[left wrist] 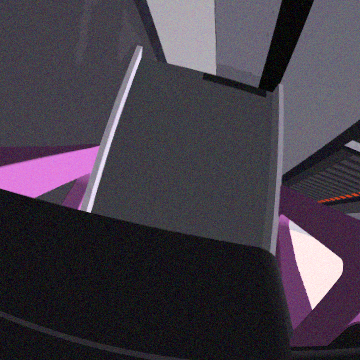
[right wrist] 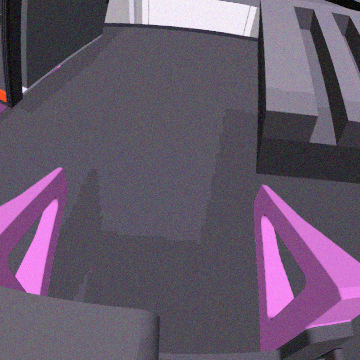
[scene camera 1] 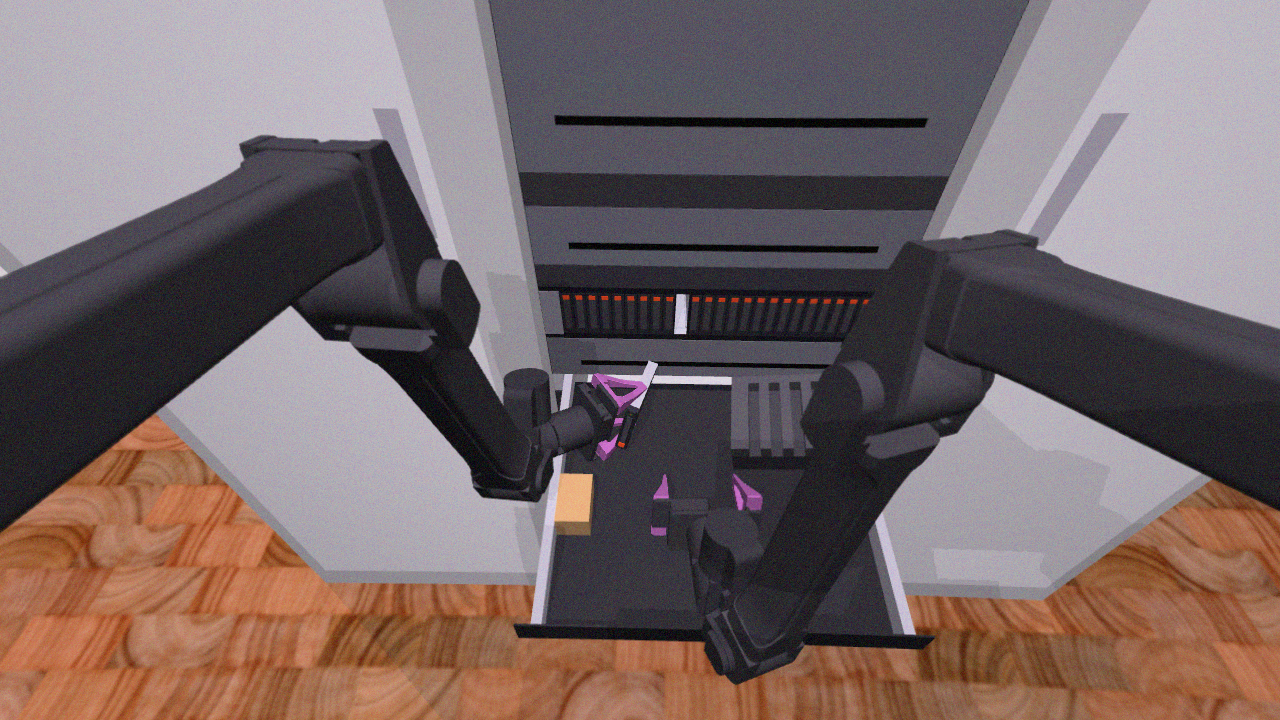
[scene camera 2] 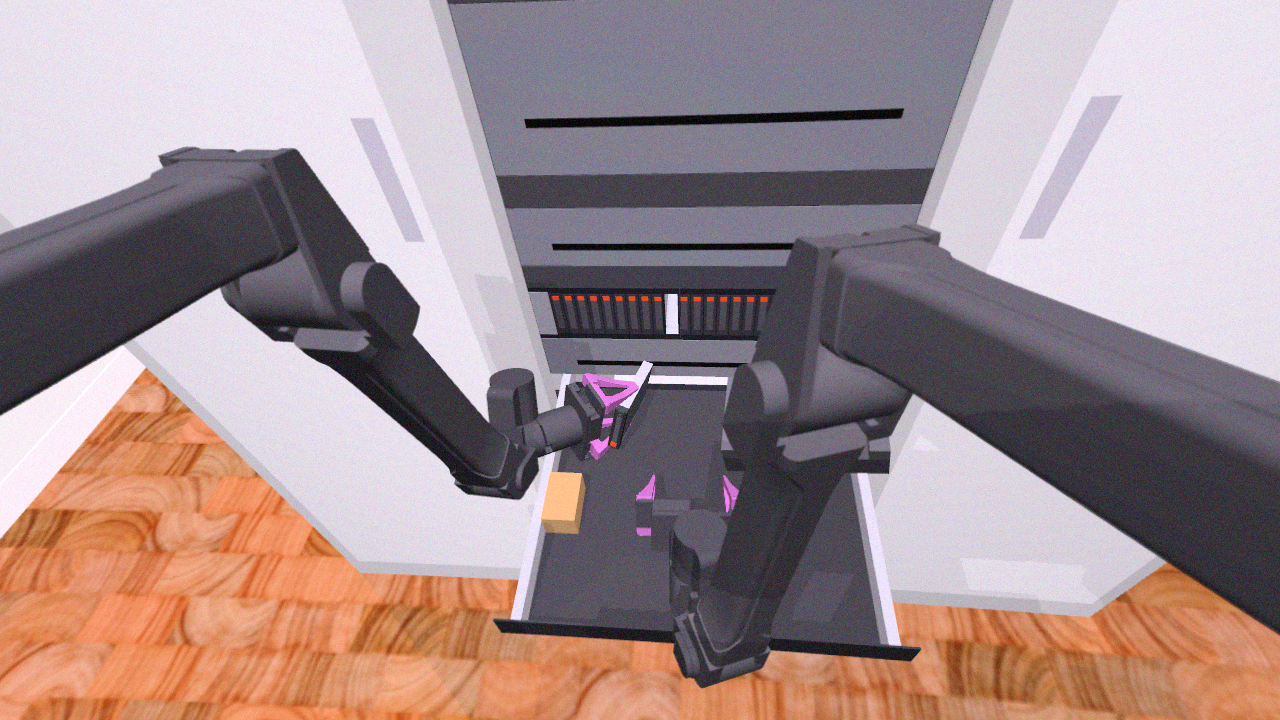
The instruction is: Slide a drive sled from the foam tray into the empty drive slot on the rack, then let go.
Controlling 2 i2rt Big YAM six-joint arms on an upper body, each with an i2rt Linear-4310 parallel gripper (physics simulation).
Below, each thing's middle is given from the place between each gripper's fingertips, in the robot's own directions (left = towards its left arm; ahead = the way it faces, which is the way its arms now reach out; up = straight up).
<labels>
Now: right hand 110 mm short of the drive sled (scene camera 1: 632,413), 90 mm to the right of it and 20 mm below it. The rest, counted from my right hand: tan block (scene camera 2: 563,503) (170 mm to the left, 40 mm behind); foam tray (scene camera 1: 766,411) (160 mm to the right, 80 mm ahead, 20 mm above).
The drive sled lies right at my left hand. Also, from my left hand: tan block 15 cm behind, 8 cm to the left, 3 cm below; then foam tray 25 cm to the right, 3 cm behind.
</labels>
